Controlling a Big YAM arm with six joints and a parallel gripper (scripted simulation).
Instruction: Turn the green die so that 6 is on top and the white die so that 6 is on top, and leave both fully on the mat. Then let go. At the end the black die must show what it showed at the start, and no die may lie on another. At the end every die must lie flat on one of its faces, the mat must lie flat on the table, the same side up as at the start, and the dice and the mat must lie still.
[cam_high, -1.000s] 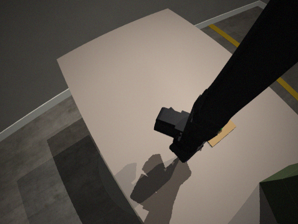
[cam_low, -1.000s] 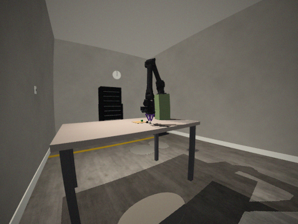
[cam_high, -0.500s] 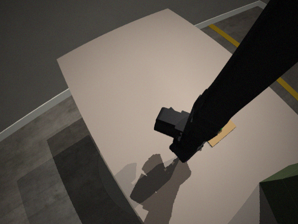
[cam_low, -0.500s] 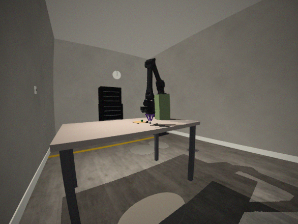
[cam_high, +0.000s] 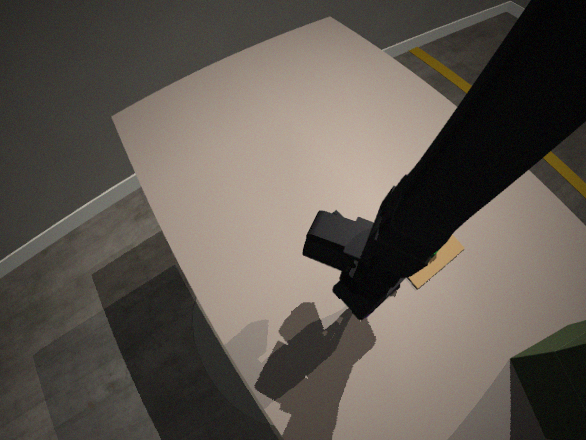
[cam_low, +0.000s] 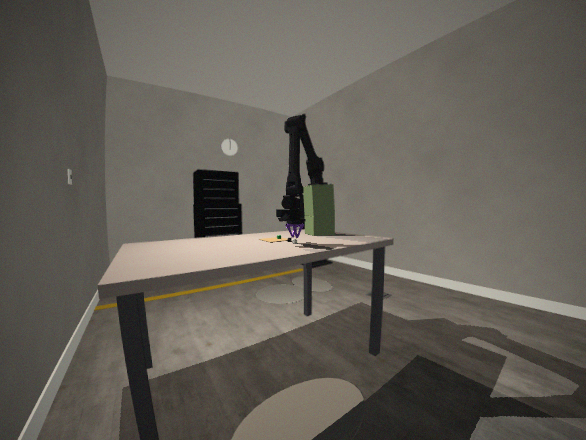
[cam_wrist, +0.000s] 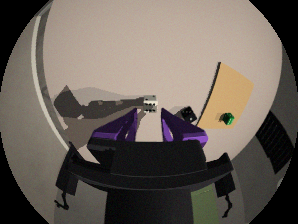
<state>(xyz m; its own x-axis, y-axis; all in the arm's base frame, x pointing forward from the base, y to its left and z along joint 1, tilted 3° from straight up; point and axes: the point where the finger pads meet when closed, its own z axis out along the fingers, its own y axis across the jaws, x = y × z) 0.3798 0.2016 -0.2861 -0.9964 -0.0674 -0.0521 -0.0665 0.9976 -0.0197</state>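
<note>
My gripper is now 30 mm above the white die. Round my hand: black die 20 mm behind, 70 mm to the right, 30 mm below; then tan mat 10 mm ahead, 180 mm to the right, 40 mm below; then green die 20 mm behind, 180 mm to the right, 20 mm below.
</note>
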